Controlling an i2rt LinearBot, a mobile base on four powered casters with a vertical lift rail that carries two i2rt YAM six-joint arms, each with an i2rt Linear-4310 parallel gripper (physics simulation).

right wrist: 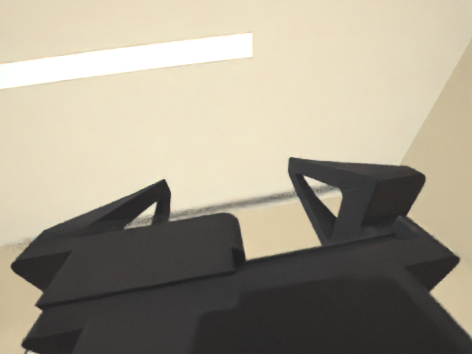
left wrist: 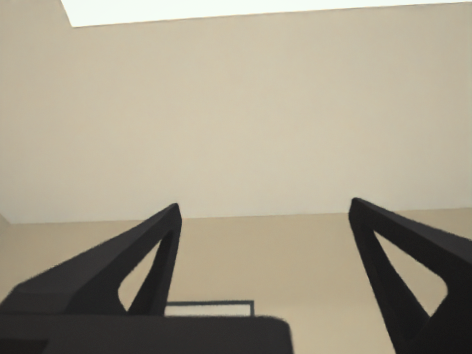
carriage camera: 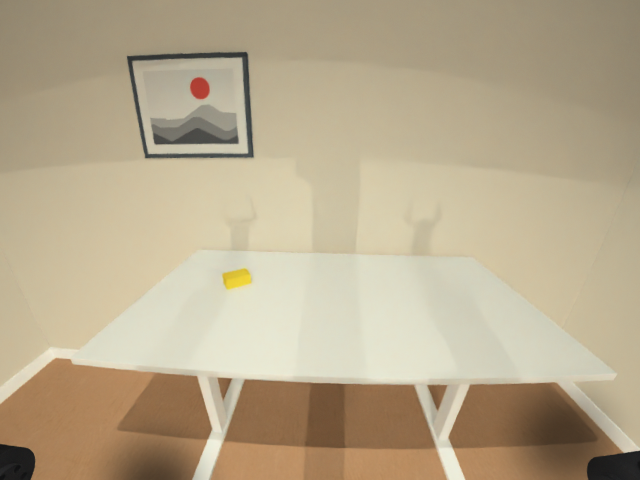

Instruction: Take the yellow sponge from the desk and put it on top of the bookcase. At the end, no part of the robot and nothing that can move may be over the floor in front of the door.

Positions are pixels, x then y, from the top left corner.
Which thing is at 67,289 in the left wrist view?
My left gripper.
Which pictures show my right gripper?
The right wrist view only.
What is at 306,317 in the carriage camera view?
A white desk.
